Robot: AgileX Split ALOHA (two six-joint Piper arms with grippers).
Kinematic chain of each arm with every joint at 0, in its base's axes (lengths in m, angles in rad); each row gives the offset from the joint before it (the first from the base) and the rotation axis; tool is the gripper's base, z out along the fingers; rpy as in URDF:
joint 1: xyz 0 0 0.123 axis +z
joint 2: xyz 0 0 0 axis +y
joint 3: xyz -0.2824 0 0.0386 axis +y
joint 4: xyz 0.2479 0 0.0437 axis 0.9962 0 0.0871
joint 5: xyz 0 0 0 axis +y
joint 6: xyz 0.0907 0 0.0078 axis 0.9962 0 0.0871
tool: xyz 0 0 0 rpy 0 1.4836 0
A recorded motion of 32 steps. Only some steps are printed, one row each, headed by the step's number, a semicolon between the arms.
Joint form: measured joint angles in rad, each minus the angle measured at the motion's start. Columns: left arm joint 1, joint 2, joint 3, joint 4, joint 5, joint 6; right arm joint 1, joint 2, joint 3, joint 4, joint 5, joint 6.
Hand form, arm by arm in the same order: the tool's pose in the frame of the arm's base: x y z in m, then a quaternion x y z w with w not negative. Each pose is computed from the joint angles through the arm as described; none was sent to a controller.
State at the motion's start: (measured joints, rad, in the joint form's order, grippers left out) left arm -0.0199 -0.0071 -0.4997 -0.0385 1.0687 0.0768; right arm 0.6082 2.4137 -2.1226 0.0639 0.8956 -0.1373
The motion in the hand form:
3: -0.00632 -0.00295 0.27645 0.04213 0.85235 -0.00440 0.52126; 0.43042 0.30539 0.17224 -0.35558 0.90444 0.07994 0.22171
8: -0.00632 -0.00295 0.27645 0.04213 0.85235 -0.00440 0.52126; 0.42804 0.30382 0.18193 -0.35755 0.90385 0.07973 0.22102
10: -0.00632 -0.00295 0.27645 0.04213 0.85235 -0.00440 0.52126; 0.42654 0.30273 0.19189 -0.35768 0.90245 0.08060 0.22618
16: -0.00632 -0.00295 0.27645 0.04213 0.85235 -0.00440 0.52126; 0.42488 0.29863 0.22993 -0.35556 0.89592 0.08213 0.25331
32: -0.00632 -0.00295 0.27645 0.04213 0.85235 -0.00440 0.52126; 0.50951 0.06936 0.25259 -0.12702 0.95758 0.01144 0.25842
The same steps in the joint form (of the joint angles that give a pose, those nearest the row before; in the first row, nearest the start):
3: 0.0000 0.0000 0.0000 0.0000 0.0000 0.0000; 0.0000 -0.0009 0.0000 0.0020 0.0000 -0.0325
8: 0.0000 0.0000 0.0000 0.0000 0.0000 0.0000; 0.0000 -0.0210 0.0000 0.0020 0.0217 -0.0354
10: 0.0000 0.0000 0.0000 0.0000 0.0000 0.0000; 0.0000 -0.0400 -0.0014 0.0010 0.0313 -0.0354
16: 0.0000 0.0000 0.0000 0.0000 0.0000 0.0000; -0.0033 -0.0903 -0.0476 -0.0101 0.0725 -0.0318
32: 0.0000 0.0000 0.0000 0.0000 0.0000 0.0000; -0.4769 -0.1056 -0.1121 -0.0383 0.1663 -0.0016

